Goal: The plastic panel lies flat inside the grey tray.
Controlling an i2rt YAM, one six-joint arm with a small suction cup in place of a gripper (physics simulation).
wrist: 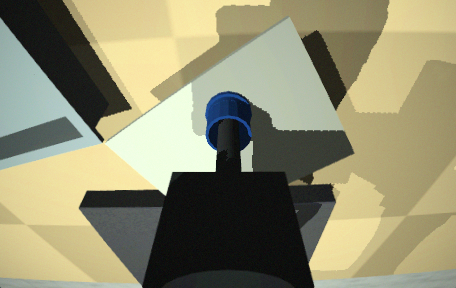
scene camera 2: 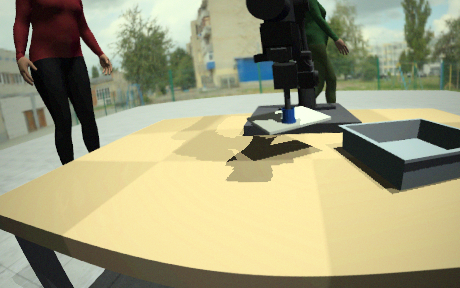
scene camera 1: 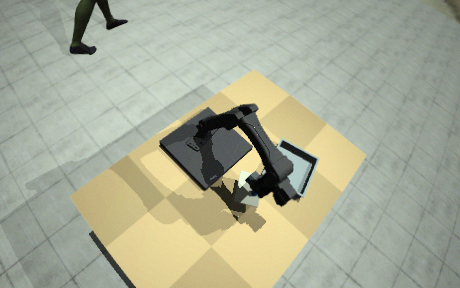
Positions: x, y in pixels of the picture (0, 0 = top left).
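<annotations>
I see a grey tray in the wrist view, and the tray is visible in scene camera 2 as well. Scene camera 1 is another view in which I find it: the grey tray shows in scene camera 1 [305, 163]. On the grey tray, [wrist: 57, 105] and [scene camera 2: 350, 129] are the same spot.
</annotations>
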